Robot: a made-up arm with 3 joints. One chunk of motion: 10 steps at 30 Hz.
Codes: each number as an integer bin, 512 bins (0 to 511) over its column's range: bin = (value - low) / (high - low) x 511, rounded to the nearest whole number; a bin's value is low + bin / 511 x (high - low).
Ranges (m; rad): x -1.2..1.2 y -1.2..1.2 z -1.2..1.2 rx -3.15..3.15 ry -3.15..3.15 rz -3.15..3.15
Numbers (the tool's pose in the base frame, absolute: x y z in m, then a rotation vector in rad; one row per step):
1: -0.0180 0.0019 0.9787 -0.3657 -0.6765 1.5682
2: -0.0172 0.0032 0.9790 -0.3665 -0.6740 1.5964
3: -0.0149 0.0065 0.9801 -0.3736 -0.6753 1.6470
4: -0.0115 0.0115 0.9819 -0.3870 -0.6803 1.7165
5: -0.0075 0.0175 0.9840 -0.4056 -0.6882 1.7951
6: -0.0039 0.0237 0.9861 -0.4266 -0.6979 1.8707
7: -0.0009 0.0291 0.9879 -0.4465 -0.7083 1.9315
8: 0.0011 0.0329 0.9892 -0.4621 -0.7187 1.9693
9: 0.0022 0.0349 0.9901 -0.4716 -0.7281 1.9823
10: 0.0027 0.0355 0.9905 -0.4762 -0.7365 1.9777
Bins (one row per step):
1: 252 256 464 226 201 383
2: 252 256 464 226 201 385
3: 252 257 464 225 201 389
4: 253 258 465 224 200 395
5: 254 259 465 223 200 401
6: 255 261 465 221 199 407
7: 255 262 466 219 198 412
8: 256 263 466 218 197 415
9: 256 263 466 217 196 416
10: 256 263 466 217 196 416

